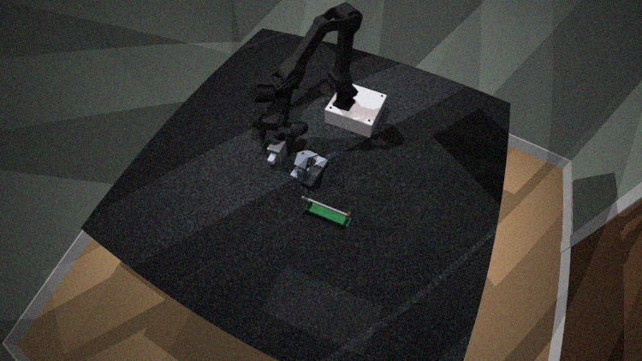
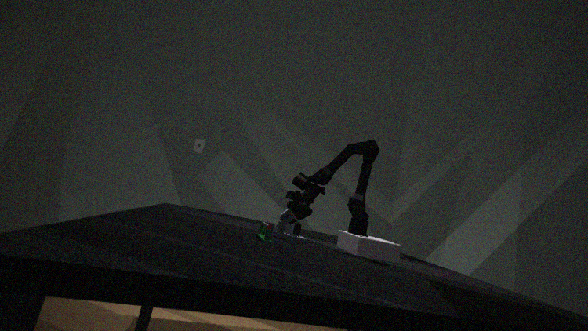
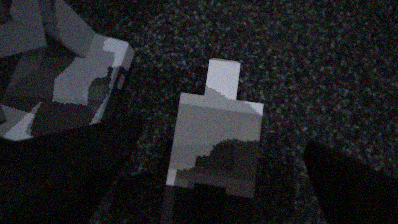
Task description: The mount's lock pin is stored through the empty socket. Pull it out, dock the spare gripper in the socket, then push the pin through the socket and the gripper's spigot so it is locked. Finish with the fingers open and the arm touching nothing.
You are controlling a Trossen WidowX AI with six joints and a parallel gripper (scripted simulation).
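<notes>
Now: the spare gripper 2 cm below my gripper tip and 1 cm behind it. The rest, counted from my gripper tip: green pad: 26 cm to the left, 11 cm ahead, 3 cm below; then socket: 13 cm to the left, 1 cm ahead.
</notes>
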